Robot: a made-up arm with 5 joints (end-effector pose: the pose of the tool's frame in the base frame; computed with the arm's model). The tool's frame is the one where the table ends. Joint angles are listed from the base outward.
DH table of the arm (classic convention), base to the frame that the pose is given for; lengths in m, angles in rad. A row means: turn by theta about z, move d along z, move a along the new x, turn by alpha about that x. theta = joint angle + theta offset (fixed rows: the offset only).
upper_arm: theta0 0, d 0.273, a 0, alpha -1.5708
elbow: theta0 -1.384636, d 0, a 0.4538, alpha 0
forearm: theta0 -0.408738, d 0, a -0.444, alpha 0
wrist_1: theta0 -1.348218, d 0, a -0.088, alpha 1.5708
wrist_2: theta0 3.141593, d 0.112, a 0, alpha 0
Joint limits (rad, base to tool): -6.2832..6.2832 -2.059..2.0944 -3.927..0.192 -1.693..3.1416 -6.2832..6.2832
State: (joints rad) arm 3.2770 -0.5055 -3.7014 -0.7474 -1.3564
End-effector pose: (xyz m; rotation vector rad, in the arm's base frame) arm 0.6505 0.0886 0.7155 -1.2891 1.3952 -0.8529
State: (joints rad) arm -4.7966 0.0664 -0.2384 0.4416 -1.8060
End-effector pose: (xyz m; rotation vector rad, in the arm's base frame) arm 0.0285 0.3379 0.1711 0.2317 -3.0627 0.4113
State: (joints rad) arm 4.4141 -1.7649 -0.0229 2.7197 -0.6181
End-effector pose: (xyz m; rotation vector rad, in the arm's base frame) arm 0.0263 0.0855 0.3209 -1.8108 1.3078 0.3610
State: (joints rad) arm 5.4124 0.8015 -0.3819 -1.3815 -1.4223
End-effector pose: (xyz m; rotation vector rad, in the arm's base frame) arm 0.2797 -0.3320 0.0956 2.1366 0.6046 0.4770
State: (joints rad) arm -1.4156 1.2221 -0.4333 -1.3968 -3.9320
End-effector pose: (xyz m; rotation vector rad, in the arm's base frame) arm 0.0535 -0.3417 -0.0699 0.8502 2.6305 -0.7741
